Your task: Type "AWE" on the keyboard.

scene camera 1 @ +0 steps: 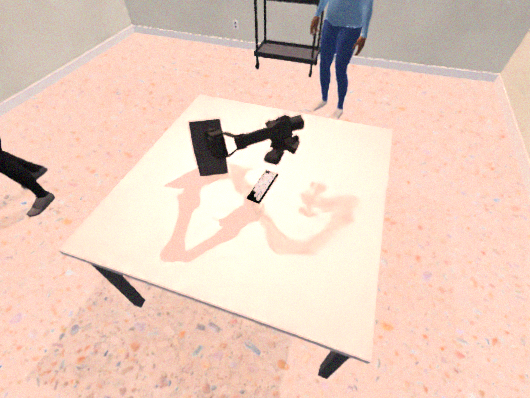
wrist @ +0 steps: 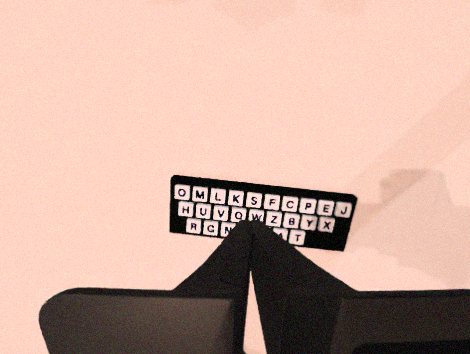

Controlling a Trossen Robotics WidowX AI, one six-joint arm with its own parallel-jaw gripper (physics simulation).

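Places are measured from the arm's base along level axes (x down, y left, z ahead), in millimetres.
Pixels of known places: gripper, between the fingertips: [scene camera 1: 279,160] [wrist: 249,229].
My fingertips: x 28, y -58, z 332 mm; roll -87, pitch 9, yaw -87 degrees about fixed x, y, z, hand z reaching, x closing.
Behind a point stands the place of what it marks.
A small black keyboard [scene camera 1: 263,187] @(x 207, y -75, z 261 mm) [wrist: 326,241] @(x 207, y -136, z 213 mm) with white letter keys lies flat on the table. In the wrist view its top row reads O M L K S F C P E J. The W key [wrist: 256,217] @(x 202, y -58, z 256 mm) shows right at the fingertips, its lower part covered. The E key [wrist: 326,208] @(x 202, y -136, z 257 mm) is in full view near the right end. The A key [wrist: 281,235] @(x 202, y -84, z 230 mm) in the bottom row is partly hidden by the right finger. My gripper [wrist: 249,229] @(x 28, y -58, z 332 mm) is shut and empty, its tips in front of the keyboard's middle in this view. In the scene view it is above the table near the keyboard; its tips are too small to tell.
The white table [scene camera 1: 300,280] @(x 218, y -510, z 514 mm) carries the arm's black base plate [scene camera 1: 201,150] @(x 46, y -50, z -46 mm) left of the keyboard. Arm shadows fall across the table. A person in blue [scene camera 1: 345,45] stands behind the table, beside a black shelf cart [scene camera 1: 286,52]. Another person's legs [scene camera 1: 22,175] show at the left.
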